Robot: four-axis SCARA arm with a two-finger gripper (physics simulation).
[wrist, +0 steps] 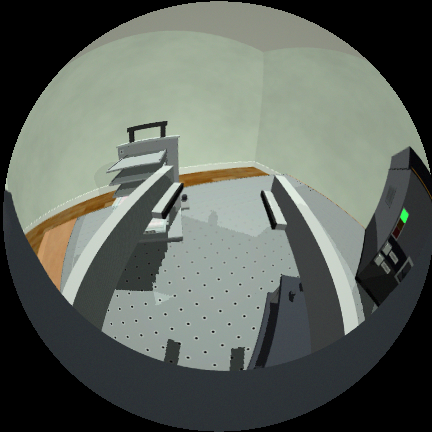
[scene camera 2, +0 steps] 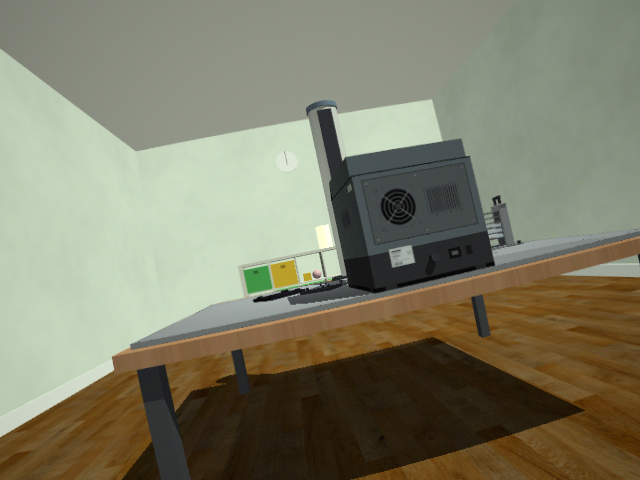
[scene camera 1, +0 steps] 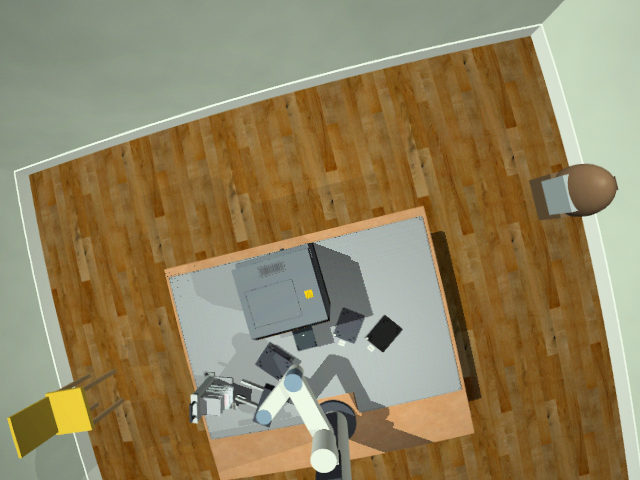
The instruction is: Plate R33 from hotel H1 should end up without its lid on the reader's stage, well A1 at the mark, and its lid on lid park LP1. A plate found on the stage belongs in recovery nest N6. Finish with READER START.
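Frame: origin at the arm's base, x down, y ahead, z right, level; metres.
Where they show: gripper, fingertip midpoint: (wrist: pixel 222 178) (scene camera 1: pixel 239 389); arm's base, origin of the base link: (scene camera 1: pixel 333 420).
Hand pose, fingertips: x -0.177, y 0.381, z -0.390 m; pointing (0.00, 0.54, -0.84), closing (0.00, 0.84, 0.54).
Observation:
Each offset is from my fingertips to the centre of the thing. "spot": to the spot under its first point. Level surfaces: height alone.
My gripper (wrist: pixel 222 178) (scene camera 1: pixel 239 390) is open and empty. Its fingers stand apart before the hotel, which is left of centre in the wrist view. The grey hotel {dy -0.060, dx +0.053, dz -0.205 m} (scene camera 1: pixel 194 408) (scene camera 2: pixel 508 224) (wrist: pixel 173 150) has a black top handle and tilted shelves; pale plates (scene camera 1: pixel 212 405) (wrist: pixel 155 226) sit low in it, partly hidden by the left finger. R33 cannot be told apart. The grey reader {dy +0.441, dx -0.010, dz +0.360 m} (scene camera 1: pixel 273 294) (scene camera 2: pixel 418 206) (wrist: pixel 385 215) shows a green light. Its dark stage {dy +0.199, dx +0.042, dz +0.370 m} (scene camera 1: pixel 306 341) sticks out in front; no plate can be made out on it. Which holders are LP1 and N6 cannot be read.
Dark flat holders {spot: dy +0.060, dx +0.104, dz +0.179 m} (scene camera 1: pixel 275 360) {spot: dy +0.140, dx +0.155, dz +0.601 m} (scene camera 1: pixel 349 325) {spot: dy +0.057, dx +0.152, dz +0.772 m} (scene camera 1: pixel 384 333) stand near the reader, two with small white labels. A blue-grey raised block {dy +0.042, dx +0.129, dz +0.165 m} (wrist: pixel 290 320) is at lower right in the wrist view. The arm (scene camera 1: pixel 310 410) reaches over the perforated table top {dx +0.164 m} (wrist: pixel 200 295). A yellow chair (scene camera 1: pixel 69 410) stands beyond the table.

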